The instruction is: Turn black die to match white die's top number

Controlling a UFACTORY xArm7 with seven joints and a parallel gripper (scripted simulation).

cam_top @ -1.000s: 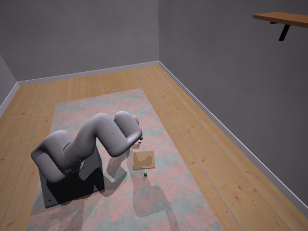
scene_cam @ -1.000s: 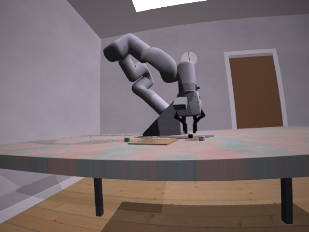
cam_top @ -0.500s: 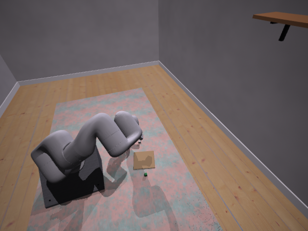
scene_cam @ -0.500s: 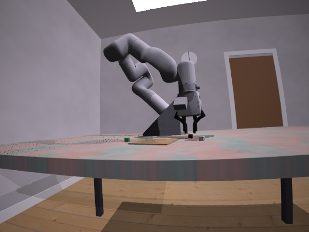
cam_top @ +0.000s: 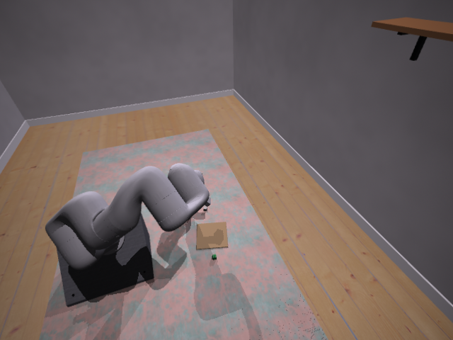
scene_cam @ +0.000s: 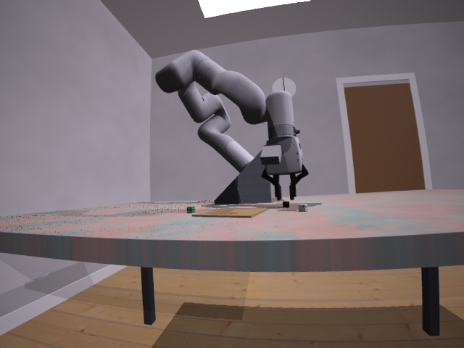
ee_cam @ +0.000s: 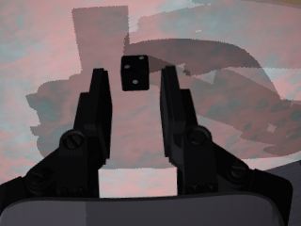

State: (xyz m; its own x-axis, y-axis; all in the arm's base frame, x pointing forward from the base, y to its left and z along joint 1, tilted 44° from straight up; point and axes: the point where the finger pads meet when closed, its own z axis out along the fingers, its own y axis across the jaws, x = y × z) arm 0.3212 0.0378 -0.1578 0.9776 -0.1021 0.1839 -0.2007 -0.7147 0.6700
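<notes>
Right now the black die is 3 cm below my hand. Round my hand: green die 8 cm ahead, 25 cm to the right, 3 cm below; tan mat 10 cm ahead, 13 cm to the right, 4 cm below; white die 10 cm ahead, 3 cm to the left, 3 cm below.
</notes>
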